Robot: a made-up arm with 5 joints.
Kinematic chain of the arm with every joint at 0, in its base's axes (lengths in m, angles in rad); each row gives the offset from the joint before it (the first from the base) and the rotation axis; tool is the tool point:
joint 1: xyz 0 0 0.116 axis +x
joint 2: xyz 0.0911 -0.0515 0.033 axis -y
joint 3: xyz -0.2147 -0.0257 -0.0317 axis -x
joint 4: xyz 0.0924 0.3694 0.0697 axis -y
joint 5: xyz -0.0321 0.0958 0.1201 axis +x
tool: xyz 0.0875 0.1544 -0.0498
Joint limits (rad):
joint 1: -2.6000..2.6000
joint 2: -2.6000..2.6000
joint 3: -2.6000..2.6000
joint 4: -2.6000..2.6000
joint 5: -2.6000..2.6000
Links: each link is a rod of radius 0.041 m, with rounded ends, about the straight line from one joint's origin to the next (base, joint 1, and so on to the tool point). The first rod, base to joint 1, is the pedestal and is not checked.
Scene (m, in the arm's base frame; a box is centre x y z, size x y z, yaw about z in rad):
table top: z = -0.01
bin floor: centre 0.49 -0.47 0 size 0.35 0.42 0.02 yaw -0.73
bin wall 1: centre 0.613 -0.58 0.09 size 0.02 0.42 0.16 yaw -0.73
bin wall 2: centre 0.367 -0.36 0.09 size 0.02 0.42 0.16 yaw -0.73
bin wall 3: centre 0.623 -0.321 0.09 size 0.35 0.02 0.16 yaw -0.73
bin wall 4: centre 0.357 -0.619 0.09 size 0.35 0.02 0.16 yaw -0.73
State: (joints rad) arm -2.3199 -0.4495 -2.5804 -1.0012 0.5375
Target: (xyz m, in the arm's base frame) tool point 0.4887 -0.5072 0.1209
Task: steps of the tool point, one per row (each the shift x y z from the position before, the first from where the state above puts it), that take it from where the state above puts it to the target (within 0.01 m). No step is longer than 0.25 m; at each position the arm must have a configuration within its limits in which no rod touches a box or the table.
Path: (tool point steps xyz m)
1: 0.0602 -0.1281 0.1354
2: 0.0626 -0.1753 0.0939
3: 0.0591 -0.2084 0.0315
4: 0.0495 -0.2169 -0.0459
5: 0.0343 -0.1928 -0.1263
6: 0.0144 -0.1351 -0.1945
7: -0.0087 -0.0511 -0.2349

